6 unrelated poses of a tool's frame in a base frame.
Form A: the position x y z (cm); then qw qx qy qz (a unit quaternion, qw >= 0).
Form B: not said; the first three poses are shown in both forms.
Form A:
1: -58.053, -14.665, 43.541, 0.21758, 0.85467, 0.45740, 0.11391
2: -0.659, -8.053, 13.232, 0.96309, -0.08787, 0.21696, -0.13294
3: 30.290, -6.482, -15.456, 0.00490, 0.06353, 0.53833, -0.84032
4: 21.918, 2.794, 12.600, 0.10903, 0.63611, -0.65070, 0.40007
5: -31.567, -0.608, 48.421, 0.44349, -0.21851, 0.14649, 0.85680
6: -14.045, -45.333, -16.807, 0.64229, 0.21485, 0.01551, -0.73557
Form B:
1: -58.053, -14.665, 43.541, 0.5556, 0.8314, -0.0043, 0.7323, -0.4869, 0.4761
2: -0.659, -8.053, 13.232, 0.8705, -0.2942, -0.3945, 0.2179, 0.9492, -0.2269
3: 30.290, -6.482, -15.456, -0.9919, 0.0602, -0.1120, 0.0766, -0.4204, -0.9041
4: 21.918, 2.794, 12.600, -0.1669, -0.7406, 0.6509, -0.9151, -0.1294, -0.3819
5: -31.567, -0.608, 48.421, -0.5111, 0.6959, -0.5044, -0.8240, -0.5637, 0.0572
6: -14.045, -45.333, -16.807, -0.0826, -0.9382, -0.3360, 0.9516, -0.1744, 0.2532
